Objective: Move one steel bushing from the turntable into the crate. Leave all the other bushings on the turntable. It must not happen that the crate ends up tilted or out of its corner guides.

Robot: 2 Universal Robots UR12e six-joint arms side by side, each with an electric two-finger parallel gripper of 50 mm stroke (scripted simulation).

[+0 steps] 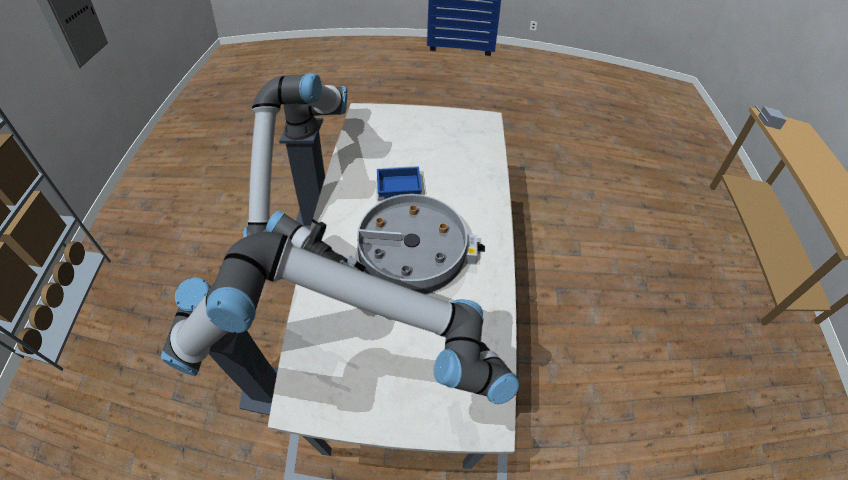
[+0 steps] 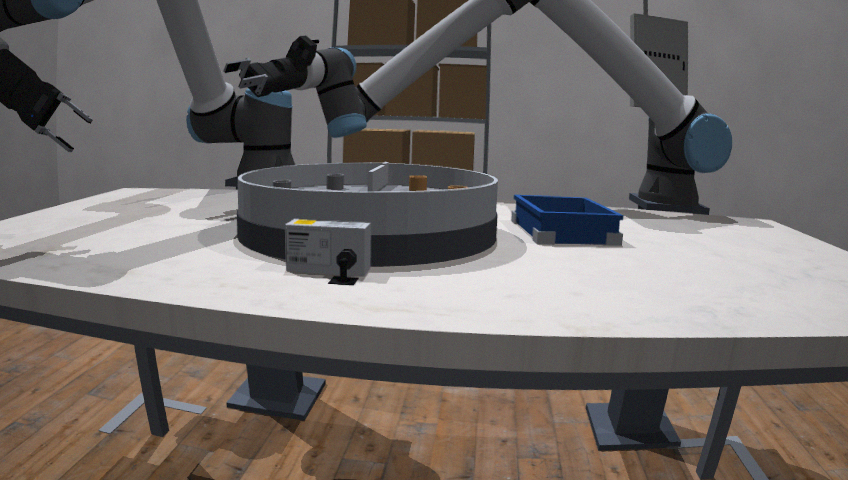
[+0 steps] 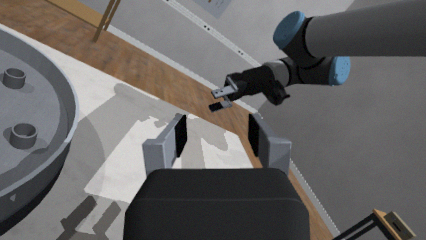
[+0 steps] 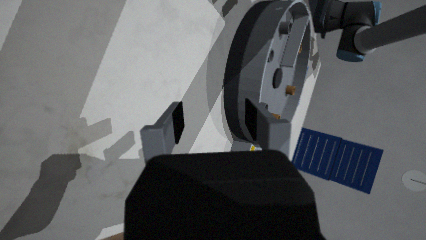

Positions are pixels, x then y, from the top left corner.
Labels:
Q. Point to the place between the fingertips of my left gripper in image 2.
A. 233, 75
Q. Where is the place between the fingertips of my left gripper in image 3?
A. At 217, 127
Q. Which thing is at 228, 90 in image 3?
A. My right gripper.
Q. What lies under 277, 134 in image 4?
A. My right gripper.

